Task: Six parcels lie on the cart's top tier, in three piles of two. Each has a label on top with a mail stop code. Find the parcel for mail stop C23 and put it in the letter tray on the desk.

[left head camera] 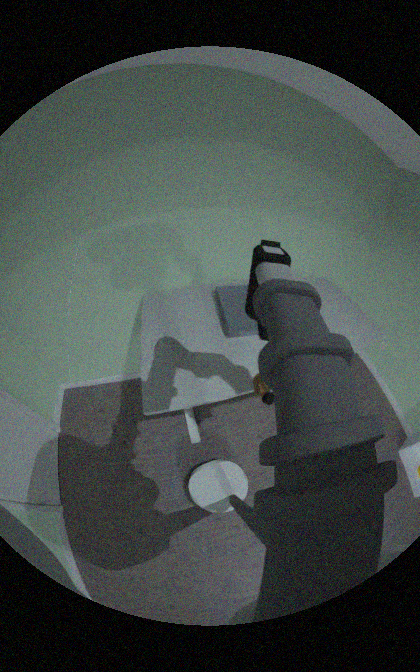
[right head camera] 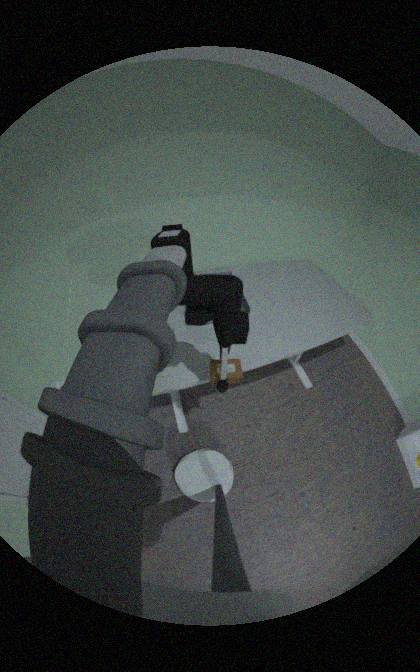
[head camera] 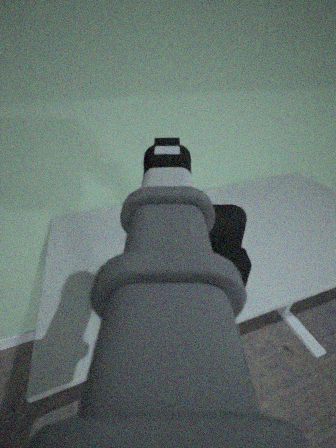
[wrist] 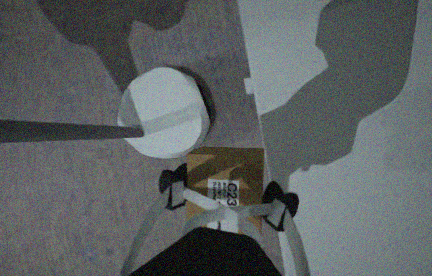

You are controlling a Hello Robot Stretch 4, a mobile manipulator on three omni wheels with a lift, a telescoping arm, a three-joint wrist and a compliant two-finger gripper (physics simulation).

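Where they show: gripper, fingertip midpoint: (wrist: pixel 226 187); robot's base at its link origin: (wrist: pixel 171 116).
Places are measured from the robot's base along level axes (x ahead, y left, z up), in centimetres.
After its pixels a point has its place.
My gripper (wrist: pixel 226 187) @(x 35.9, y -8.7, z 101.7 cm) (right head camera: pixel 223 375) is shut on a brown parcel (wrist: pixel 225 167) @(x 35.7, y -6.0, z 106.9 cm) (right head camera: pixel 215 372) (left head camera: pixel 258 384). The label on its top reads C23 in the wrist view. One dark fingertip is at each side of the parcel. The parcel is at the desk's front edge as seen in the right head and wrist views, partly over that edge. The white desk (head camera: pixel 285 240) @(x 79.9, y -48.6, z 92.2 cm) (left head camera: pixel 155 320) (right head camera: pixel 300 300) (wrist: pixel 385 200) @(x 56.6, y -8.9, z 92.2 cm) bears the blue-grey letter tray (left head camera: pixel 237 322), behind the wrist in the left head view. The arm and wrist hide the tray in the head view. The cart's piles do not show.
A round white object (left head camera: pixel 215 480) (right head camera: pixel 200 470) (wrist: pixel 165 110) @(x 2.4, y 1.5, z 18.7 cm) is on the floor side in front of the desk, with a dark bar reaching over it. A white box (left head camera: pixel 411 462) (right head camera: pixel 409 450) is at the far right. A green wall (head camera: pixel 165 110) @(x 123.2, y 0.7, z 135.0 cm) stands behind the desk.
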